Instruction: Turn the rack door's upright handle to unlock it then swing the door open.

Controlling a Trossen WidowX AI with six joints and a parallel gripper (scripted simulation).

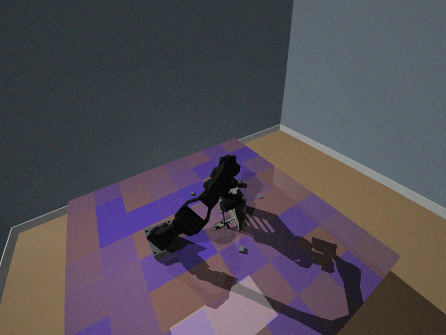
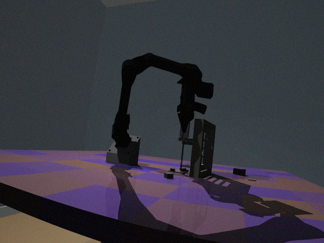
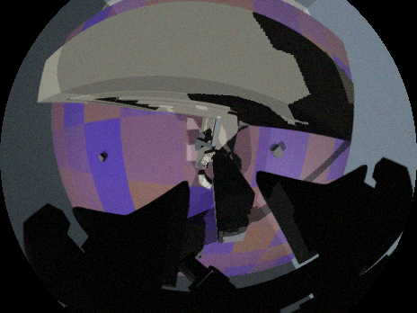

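Now: gripper tip 3 cm above the upright handle and 1 cm to the right of it. From my gripper tip the other things lie so: tiny cube 30 cm to the left, 15 cm below, 4 cm behind; flat tile 28 cm ahead, 16 cm below, 6 cm to the left.
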